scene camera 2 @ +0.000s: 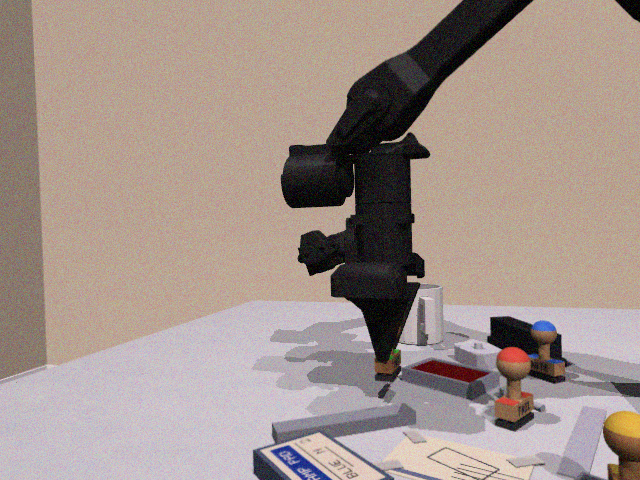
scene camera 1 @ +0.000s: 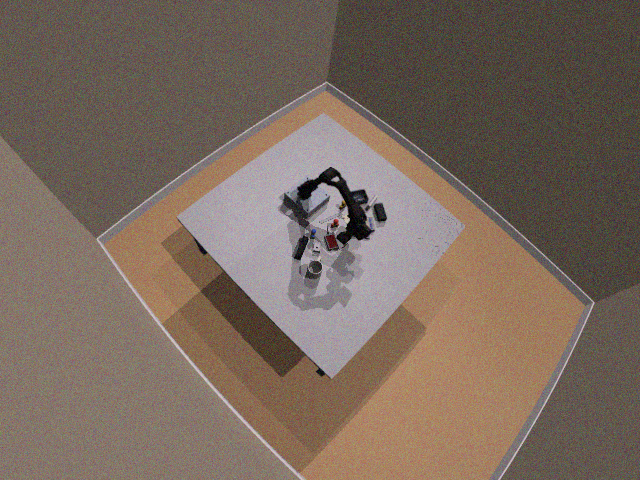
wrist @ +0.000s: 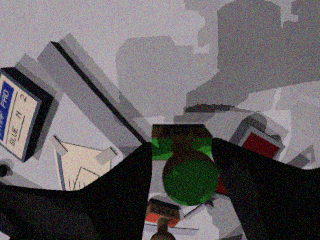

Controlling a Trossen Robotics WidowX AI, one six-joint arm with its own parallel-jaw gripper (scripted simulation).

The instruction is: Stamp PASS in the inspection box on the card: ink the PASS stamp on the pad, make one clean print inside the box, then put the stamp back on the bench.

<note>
In view: my gripper (scene camera 2: 386,355), a green-knobbed stamp (wrist: 189,176), a red-knobbed stamp (scene camera 2: 513,411), a white mug (scene camera 2: 424,326), a blue-knobbed stamp (scene camera 2: 543,367), a grey bar (scene camera 2: 376,418), an ink pad (scene camera 2: 466,381) and a card (wrist: 77,166).
The grey bar shows as well in the wrist view (wrist: 83,93). My gripper also shows in the wrist view (wrist: 181,146). The ink pad also shows in the wrist view (wrist: 246,135). The wrist view misses the white mug: it is out of frame.
</note>
